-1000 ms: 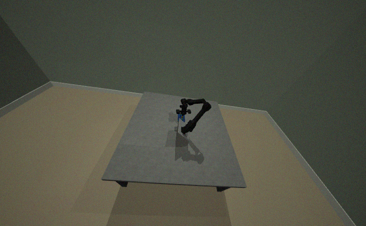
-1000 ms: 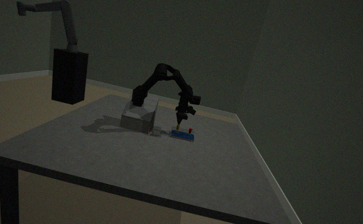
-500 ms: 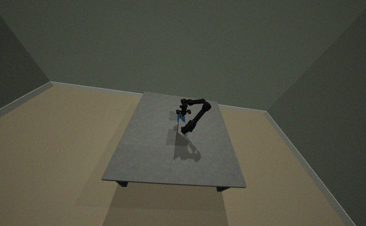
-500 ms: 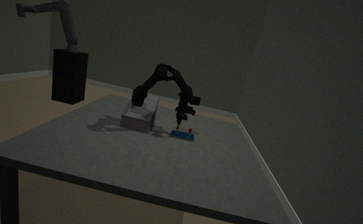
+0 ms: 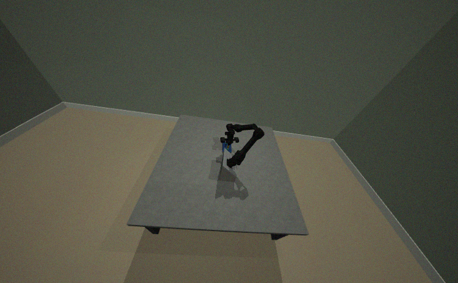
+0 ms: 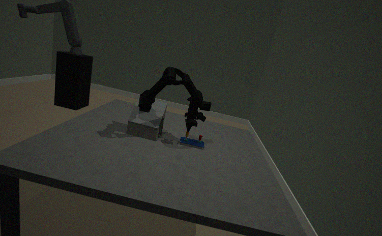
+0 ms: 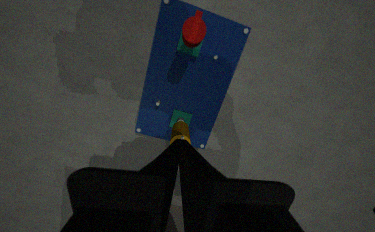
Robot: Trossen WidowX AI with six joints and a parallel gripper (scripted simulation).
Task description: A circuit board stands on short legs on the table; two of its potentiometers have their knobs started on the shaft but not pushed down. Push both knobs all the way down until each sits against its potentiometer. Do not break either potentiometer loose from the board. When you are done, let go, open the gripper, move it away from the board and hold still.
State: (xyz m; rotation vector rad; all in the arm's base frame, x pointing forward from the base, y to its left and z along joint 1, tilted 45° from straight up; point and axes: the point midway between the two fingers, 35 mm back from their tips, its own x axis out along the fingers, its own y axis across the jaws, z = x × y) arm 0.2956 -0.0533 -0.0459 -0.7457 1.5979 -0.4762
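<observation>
The yellow knob is 10 mm below my gripper tip. Also, from my gripper tip: red knob: 90 mm ahead, 20 mm to the left, 30 mm below.
</observation>
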